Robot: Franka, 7 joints.
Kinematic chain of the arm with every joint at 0, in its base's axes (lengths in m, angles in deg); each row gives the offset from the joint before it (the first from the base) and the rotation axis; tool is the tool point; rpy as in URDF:
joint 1: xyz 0 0 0.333 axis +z
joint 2: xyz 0 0 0 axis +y
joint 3: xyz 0 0 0.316 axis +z
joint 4: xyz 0.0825 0 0 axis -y
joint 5: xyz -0.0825 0 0.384 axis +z
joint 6: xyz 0 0 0 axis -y
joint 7: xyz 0.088 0 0 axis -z
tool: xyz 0 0 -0.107 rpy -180 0 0
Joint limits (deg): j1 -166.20..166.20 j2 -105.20..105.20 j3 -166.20..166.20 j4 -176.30..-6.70 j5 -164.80..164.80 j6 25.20..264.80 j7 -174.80..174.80
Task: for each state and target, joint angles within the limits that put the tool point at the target. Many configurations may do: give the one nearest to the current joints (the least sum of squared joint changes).
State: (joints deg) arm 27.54 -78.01 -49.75 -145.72 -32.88 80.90 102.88
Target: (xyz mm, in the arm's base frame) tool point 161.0 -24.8 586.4
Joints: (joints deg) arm 38.37 -85.04 -16.61 -149.33 -19.03 79.64 102.88
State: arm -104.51 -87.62 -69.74 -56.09 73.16 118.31 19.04
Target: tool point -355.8 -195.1 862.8
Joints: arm -73.43 -46.11 -48.19 -97.67 68.72 110.66 19.04
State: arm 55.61 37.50 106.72 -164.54 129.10 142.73 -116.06
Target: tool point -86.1 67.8 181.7
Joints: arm 44.51 23.13 99.83 -176.30 145.97 196.95 -116.06
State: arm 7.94 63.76 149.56 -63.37 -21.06 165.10 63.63
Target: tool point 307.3 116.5 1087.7
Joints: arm 0.43 55.85 162.99 -61.69 -22.47 166.16 63.63
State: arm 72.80 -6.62 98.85 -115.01 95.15 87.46 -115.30
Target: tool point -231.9 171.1 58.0
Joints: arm 37.08 -57.01 121.39 -153.06 91.32 99.50 -115.30
